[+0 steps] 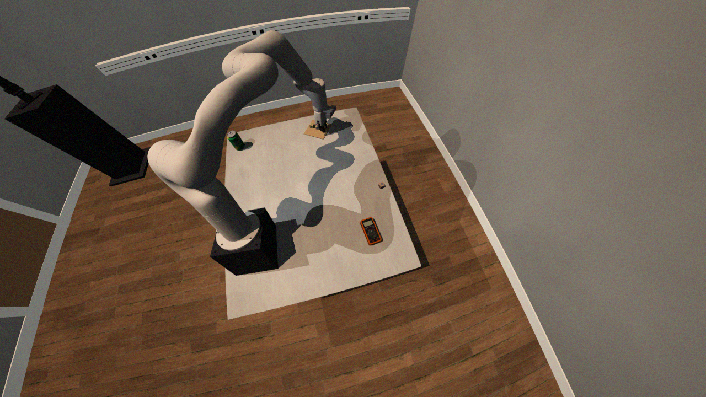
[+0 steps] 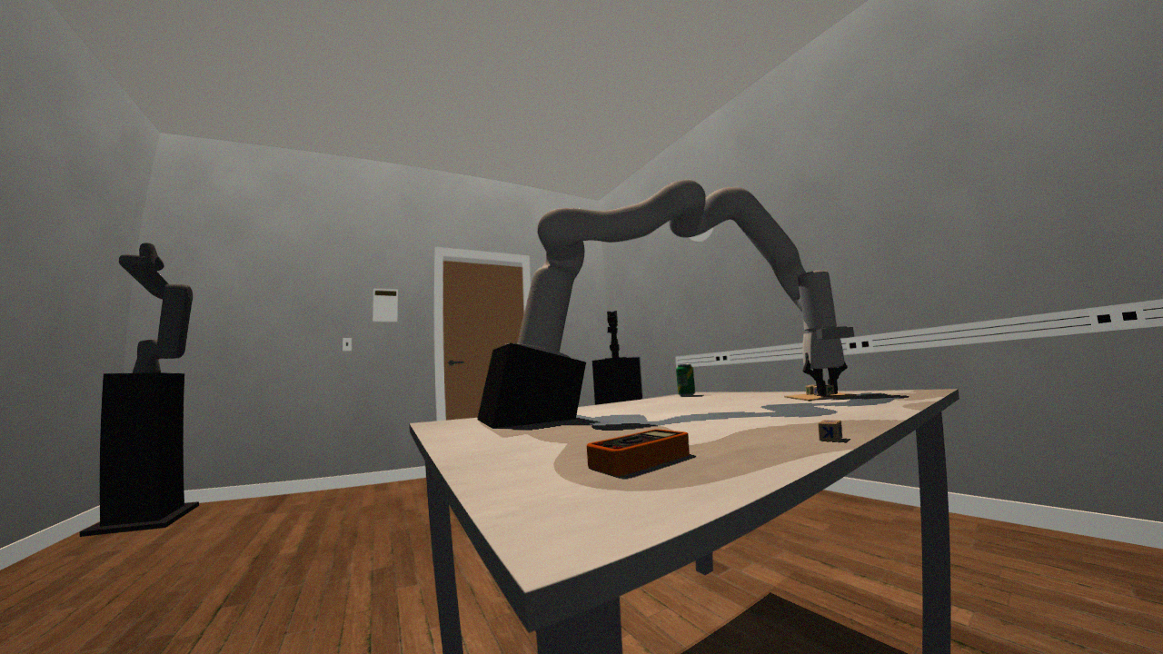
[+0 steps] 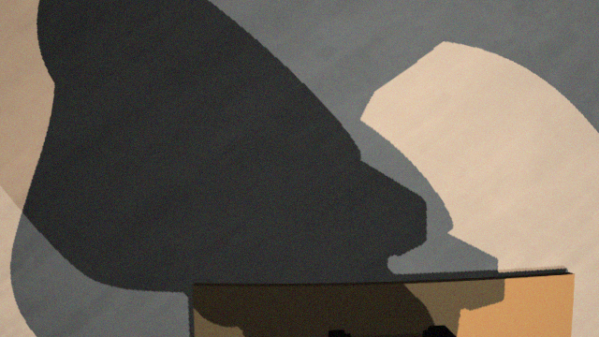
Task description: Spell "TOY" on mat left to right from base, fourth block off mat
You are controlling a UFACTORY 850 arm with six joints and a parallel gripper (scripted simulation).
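My hand is 4 cm past the tan square mat, 3 cm above it and 2 cm to the right of it. Also, from my hand: orange multimeter (73 cm to the right, 10 cm ahead, 1 cm below); block (7 cm behind, 5 cm to the left, 1 cm below); green soda can (55 cm behind, 3 cm above, 1 cm to the left).
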